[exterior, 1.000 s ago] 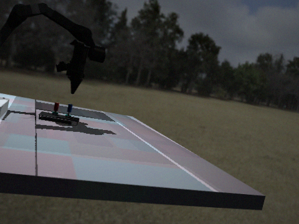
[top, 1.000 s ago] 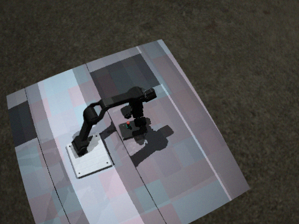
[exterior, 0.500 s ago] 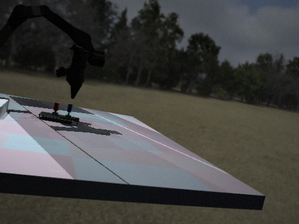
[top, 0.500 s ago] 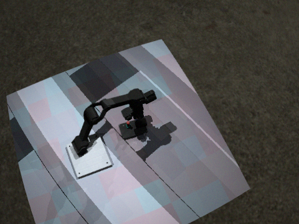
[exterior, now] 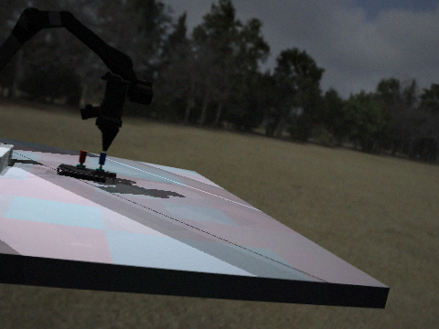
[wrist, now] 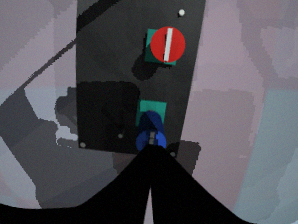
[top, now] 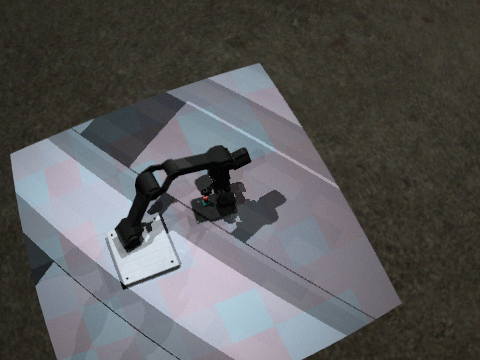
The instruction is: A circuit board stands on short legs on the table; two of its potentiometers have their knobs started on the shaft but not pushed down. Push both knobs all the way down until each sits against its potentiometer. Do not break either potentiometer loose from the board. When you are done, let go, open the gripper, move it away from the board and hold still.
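My gripper tip is 2 cm above the blue knob. From my gripper tip the other things lie so: red knob: 5 cm behind, 2 cm to the left, 2 cm below.
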